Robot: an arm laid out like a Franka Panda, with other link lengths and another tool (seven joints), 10 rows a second.
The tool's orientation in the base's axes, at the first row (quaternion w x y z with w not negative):
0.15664, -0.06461, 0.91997, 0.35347
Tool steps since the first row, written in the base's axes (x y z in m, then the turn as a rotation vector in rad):
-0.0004, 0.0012, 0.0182, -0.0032, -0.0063, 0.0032
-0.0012, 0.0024, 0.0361, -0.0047, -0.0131, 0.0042
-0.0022, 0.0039, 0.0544, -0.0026, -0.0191, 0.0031
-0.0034, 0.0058, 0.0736, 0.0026, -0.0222, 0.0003
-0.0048, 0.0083, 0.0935, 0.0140, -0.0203, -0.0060
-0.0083, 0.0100, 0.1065, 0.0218, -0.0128, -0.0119
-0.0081, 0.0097, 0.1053, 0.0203, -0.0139, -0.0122
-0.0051, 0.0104, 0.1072, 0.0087, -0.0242, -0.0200
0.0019, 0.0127, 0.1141, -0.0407, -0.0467, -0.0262
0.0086, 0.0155, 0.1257, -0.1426, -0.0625, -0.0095
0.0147, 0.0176, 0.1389, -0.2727, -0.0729, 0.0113
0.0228, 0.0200, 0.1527, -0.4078, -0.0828, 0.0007
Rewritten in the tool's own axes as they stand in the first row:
-0.0057, 0.0125, -0.0121, 0.0020, -0.0019, -0.0072
-0.0109, 0.0248, -0.0240, 0.0031, -0.0060, -0.0129
-0.0161, 0.0377, -0.0361, 0.0016, -0.0116, -0.0156
-0.0214, 0.0515, -0.0485, -0.0024, -0.0169, -0.0145
-0.0268, 0.0662, -0.0611, -0.0110, -0.0221, -0.0060
-0.0278, 0.0764, -0.0700, -0.0165, -0.0220, 0.0050
-0.0276, 0.0754, -0.0693, -0.0149, -0.0227, 0.0042
-0.0311, 0.0764, -0.0694, -0.0013, -0.0326, -0.0001
-0.0400, 0.0809, -0.0710, 0.0475, -0.0418, -0.0228
-0.0502, 0.0887, -0.0756, 0.1381, -0.0196, -0.0698
-0.0604, 0.0972, -0.0820, 0.2539, 0.0157, -0.1229
-0.0726, 0.1058, -0.0881, 0.3848, 0.0327, -0.1549

